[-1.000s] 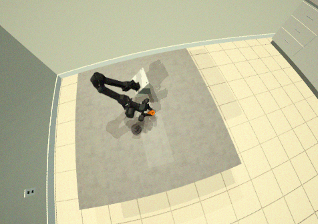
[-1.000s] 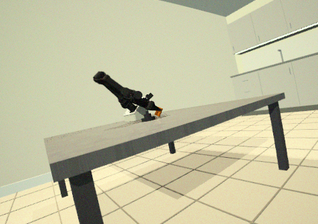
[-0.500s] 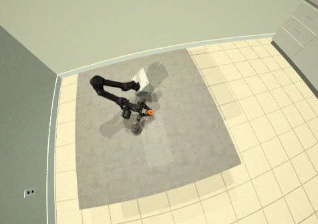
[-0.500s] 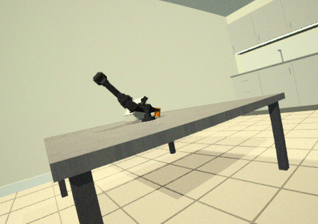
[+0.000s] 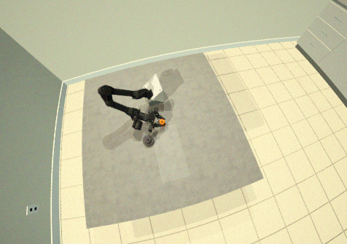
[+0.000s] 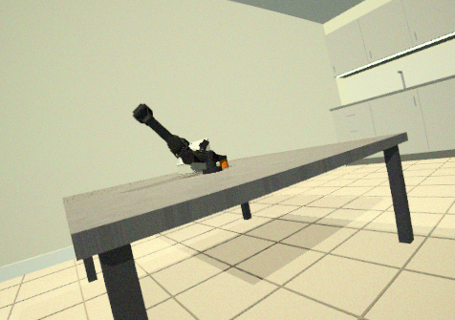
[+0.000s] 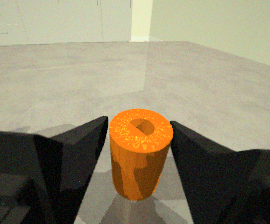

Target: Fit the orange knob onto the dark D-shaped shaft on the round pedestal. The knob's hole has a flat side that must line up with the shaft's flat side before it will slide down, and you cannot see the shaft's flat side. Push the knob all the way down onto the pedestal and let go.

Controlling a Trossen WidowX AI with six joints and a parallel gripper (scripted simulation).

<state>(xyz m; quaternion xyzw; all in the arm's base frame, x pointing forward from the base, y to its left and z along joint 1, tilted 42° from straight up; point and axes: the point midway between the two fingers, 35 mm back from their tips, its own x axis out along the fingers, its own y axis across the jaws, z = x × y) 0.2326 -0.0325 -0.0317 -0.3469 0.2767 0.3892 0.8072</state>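
The orange knob is 20 mm below my gripper tip, 10 mm to the right of it and 10 mm behind it. From my gripper tip the other things lie so: round pedestal (160 mm to the right, 70 mm ahead, 20 mm below).
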